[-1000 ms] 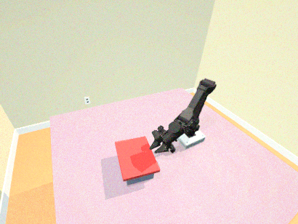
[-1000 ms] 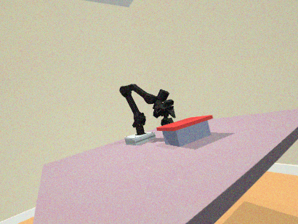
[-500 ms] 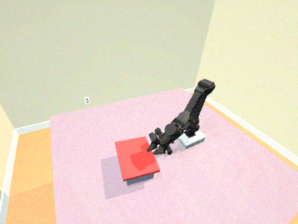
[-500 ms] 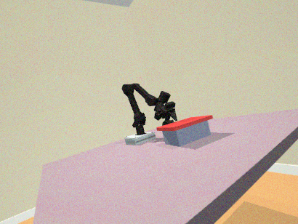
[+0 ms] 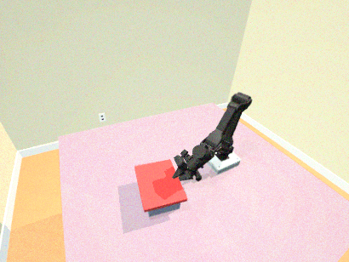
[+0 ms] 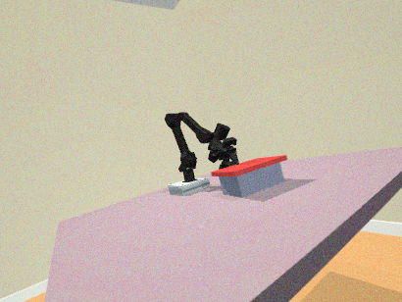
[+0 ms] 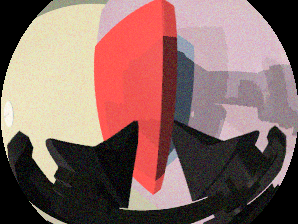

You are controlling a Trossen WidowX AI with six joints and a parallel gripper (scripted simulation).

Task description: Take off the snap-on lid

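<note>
Now: gripper tip 70 mm short of the red lid, 10 mm to the left of it and 10 mm below it. Round my gripper tip: grey-blue storage box 70 mm ahead, 10 mm to the right, 40 mm below.
</note>
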